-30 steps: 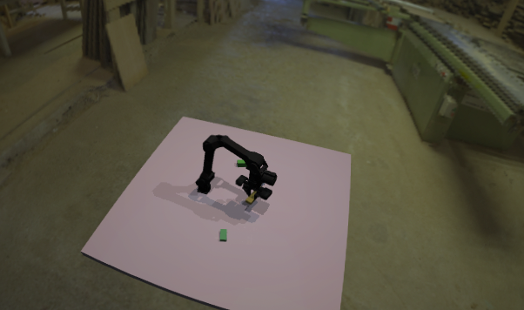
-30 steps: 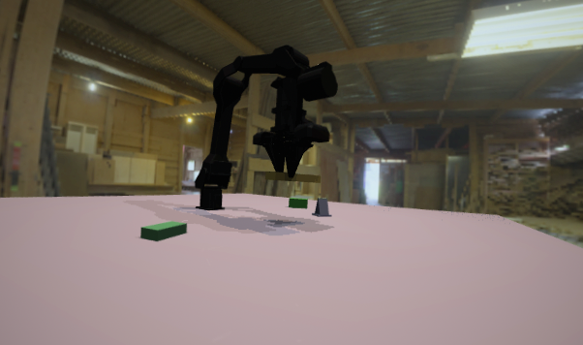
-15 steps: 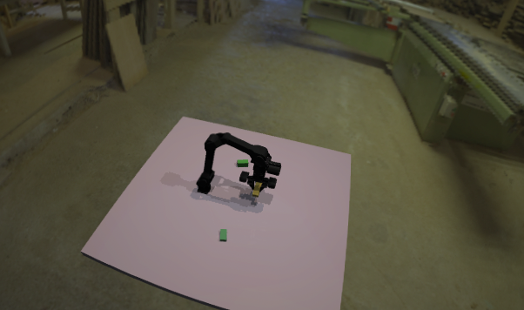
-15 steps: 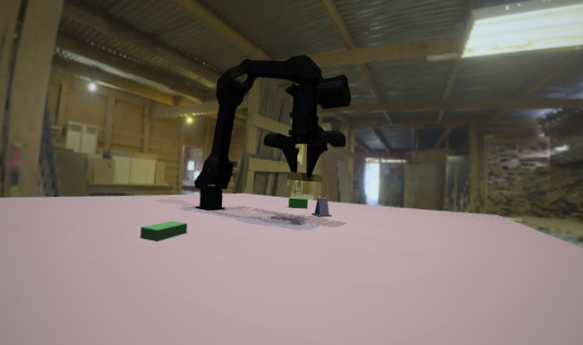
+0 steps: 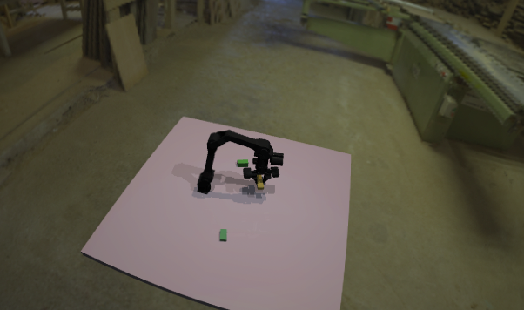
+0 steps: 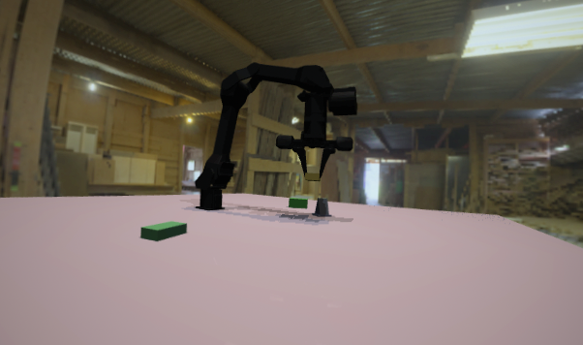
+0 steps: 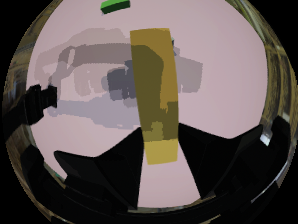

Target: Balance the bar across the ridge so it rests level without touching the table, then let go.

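Now: gripper tip 1 cm past the yellow bar and 2 cm to the right of it. The rest, counted from my gripper tip: green block: 10 cm behind, 33 cm to the right, 10 cm below.
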